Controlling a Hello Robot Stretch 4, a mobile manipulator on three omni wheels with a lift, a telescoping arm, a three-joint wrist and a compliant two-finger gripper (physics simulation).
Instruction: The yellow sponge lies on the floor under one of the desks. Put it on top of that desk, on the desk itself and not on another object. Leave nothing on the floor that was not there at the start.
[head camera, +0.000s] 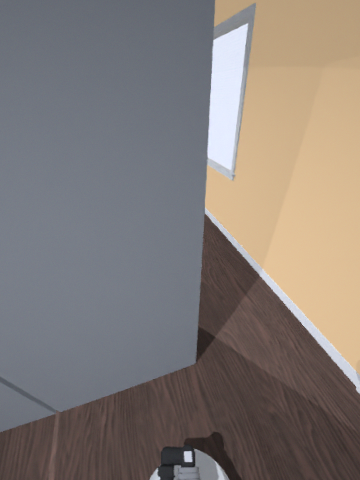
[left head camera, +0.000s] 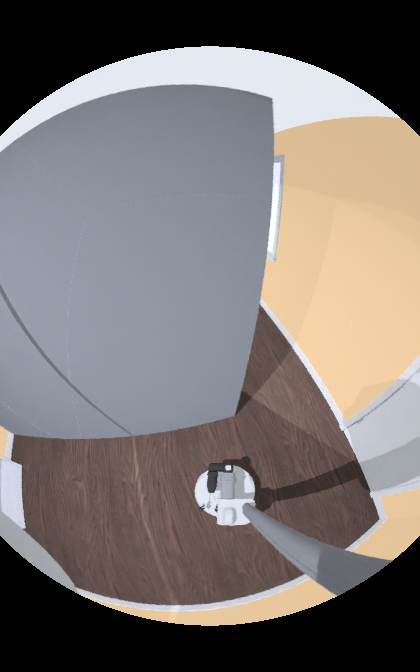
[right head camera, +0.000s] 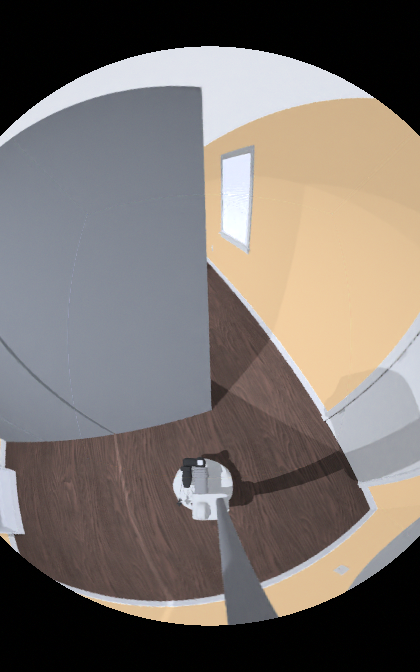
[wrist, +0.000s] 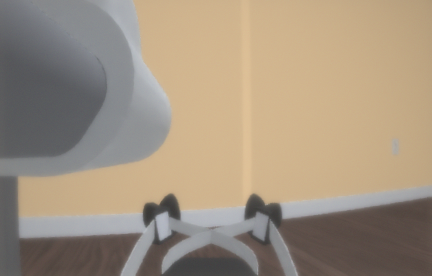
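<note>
My gripper is open and empty in the wrist view, its two dark fingertips well apart. A yellow wall and a strip of dark floor show behind it. The fingers cannot be made out in the head views. The yellow sponge and the desks do not show in any view.
A tall grey block stands close in front and to the left. To its right a strip of wood floor runs back along the yellow wall with a window.
</note>
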